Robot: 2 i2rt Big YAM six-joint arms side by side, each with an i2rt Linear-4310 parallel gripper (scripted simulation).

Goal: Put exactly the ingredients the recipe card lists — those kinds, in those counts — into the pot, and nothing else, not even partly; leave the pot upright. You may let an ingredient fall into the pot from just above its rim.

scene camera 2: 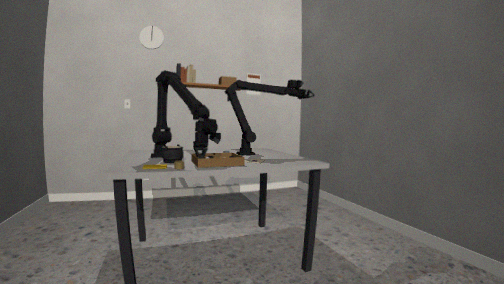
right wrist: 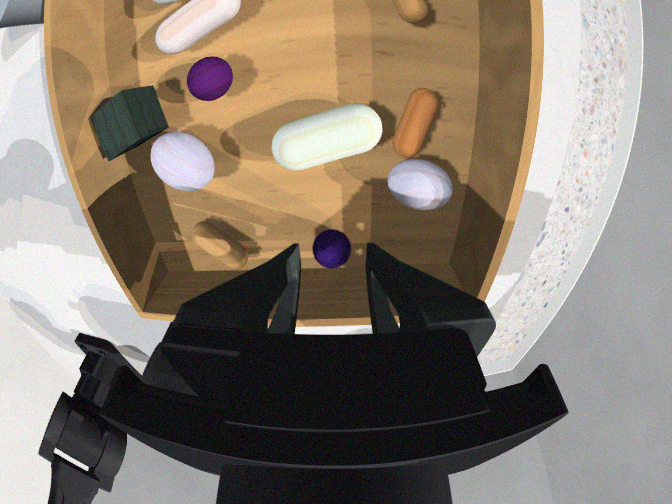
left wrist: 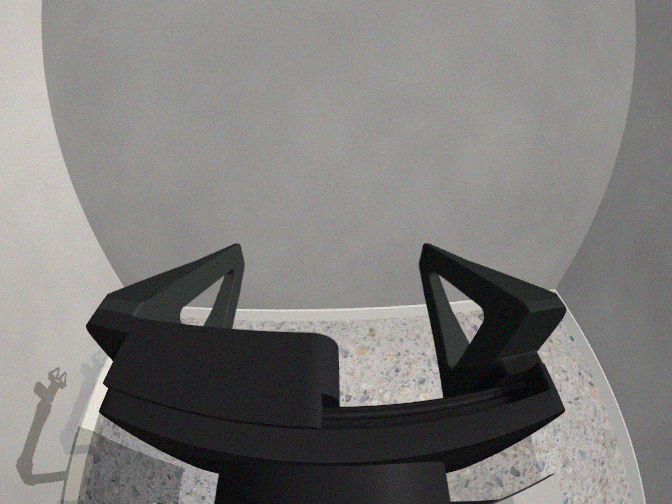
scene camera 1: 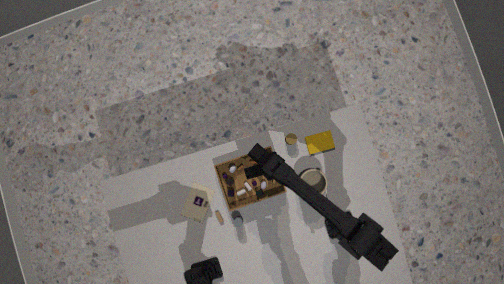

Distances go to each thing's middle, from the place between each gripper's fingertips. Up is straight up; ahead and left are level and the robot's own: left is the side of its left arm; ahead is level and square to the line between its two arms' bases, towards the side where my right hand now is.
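The wooden crate [scene camera 1: 239, 177] is 10 cm to the left of my right hand, 2 cm behind it and 2 cm below it. Measured from that same right hand, the recipe card [scene camera 1: 199, 198] is 35 cm to the left, 7 cm behind and 3 cm below, while the dark pot [right wrist: 158, 372] sits 15 cm to the right, 13 cm behind and 2 cm above.
From my left hand, the wooden crate is 860 mm to the right, 290 mm ahead and 460 mm below, and the dark pot is 1100 mm to the right, 180 mm ahead and 430 mm below. As for the recipe card, my left gripper is 470 mm above it, 600 mm to the left of it and 230 mm short of it.
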